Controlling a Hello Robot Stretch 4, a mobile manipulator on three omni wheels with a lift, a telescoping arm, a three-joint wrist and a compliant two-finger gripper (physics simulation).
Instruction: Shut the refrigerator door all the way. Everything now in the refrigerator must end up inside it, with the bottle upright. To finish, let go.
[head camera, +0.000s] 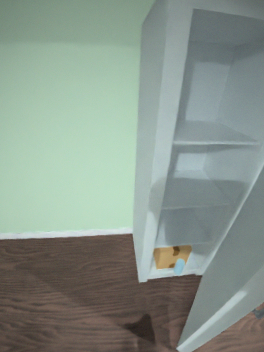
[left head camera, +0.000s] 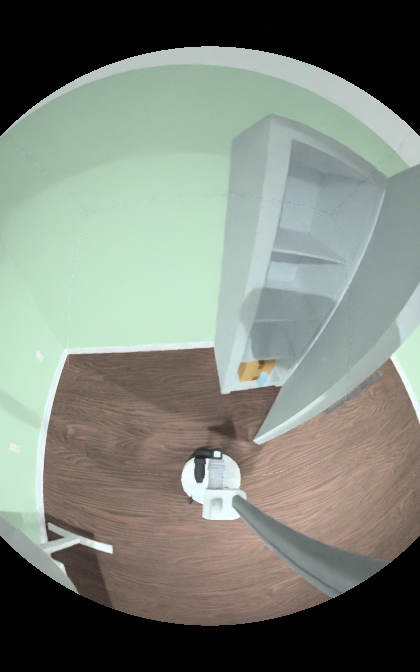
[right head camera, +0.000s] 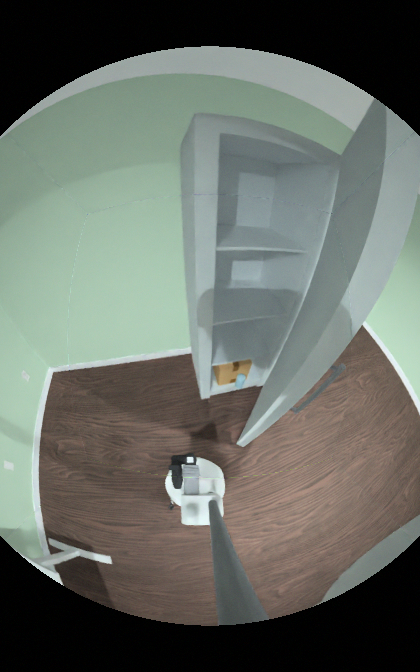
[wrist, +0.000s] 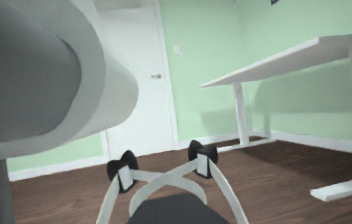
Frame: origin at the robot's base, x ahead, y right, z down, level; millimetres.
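Where they show: gripper, fingertip midpoint: (left head camera: 198, 504) (right head camera: 179, 510) (wrist: 163, 157).
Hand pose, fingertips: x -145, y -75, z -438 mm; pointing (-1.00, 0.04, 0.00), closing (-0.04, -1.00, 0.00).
Things, the pixels of their top centre, and the offset from my fingertips. "*": a spot on its surface instead. Level surfaces: height alone.
- handle, surface spot: (right head camera: 320, 389) (left head camera: 356, 392) * dx +425, dy +519, dz -629 mm
- brown box, middle of its top: (right head camera: 228, 346) (left head camera: 255, 344) (head camera: 169, 231) dx +1183, dy +382, dz +68 mm
- cup, middle of its top: (right head camera: 240, 376) (left head camera: 264, 375) (head camera: 181, 262) dx +964, dy +471, dz +196 mm
- white table, its level: dz -230 mm
The refrigerator (head camera: 152, 150) (left head camera: 245, 225) (right head camera: 197, 225) stands against the green wall. Its door (head camera: 230, 260) (left head camera: 345, 320) (right head camera: 310, 300) is wide open on the right side, with the handle (left head camera: 352, 393) (right head camera: 320, 389) on its outer face. A brown box (head camera: 165, 257) (left head camera: 247, 371) (right head camera: 226, 374) sits on the bottom level inside. A light blue bottle or cup (head camera: 179, 266) (left head camera: 262, 379) (right head camera: 240, 381) stands before it and looks upright. My gripper (wrist: 163, 157) is open and empty in the wrist view, its two pads apart, far from the door.
My base (left head camera: 231, 470) (right head camera: 212, 472) is on the wooden floor in front of the door's free edge. A white table (wrist: 285, 62) and a white room door (wrist: 132, 85) show in the wrist view. A table foot (left head camera: 95, 544) (right head camera: 92, 556) is at the lower left of both side head views.
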